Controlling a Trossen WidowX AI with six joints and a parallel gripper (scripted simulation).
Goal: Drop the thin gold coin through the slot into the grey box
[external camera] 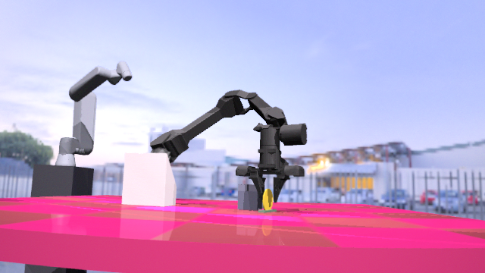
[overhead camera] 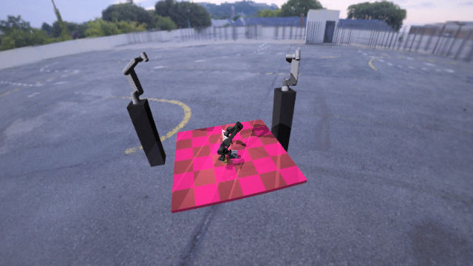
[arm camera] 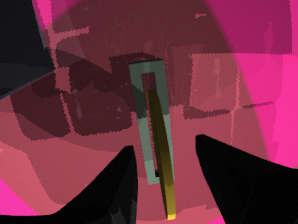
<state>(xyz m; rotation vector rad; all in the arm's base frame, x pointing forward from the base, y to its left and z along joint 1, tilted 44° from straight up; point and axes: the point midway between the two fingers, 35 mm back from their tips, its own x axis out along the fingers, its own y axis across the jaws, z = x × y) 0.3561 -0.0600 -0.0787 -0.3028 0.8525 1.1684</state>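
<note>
Now: the gold coin 10 mm above my gripper tip.
</note>
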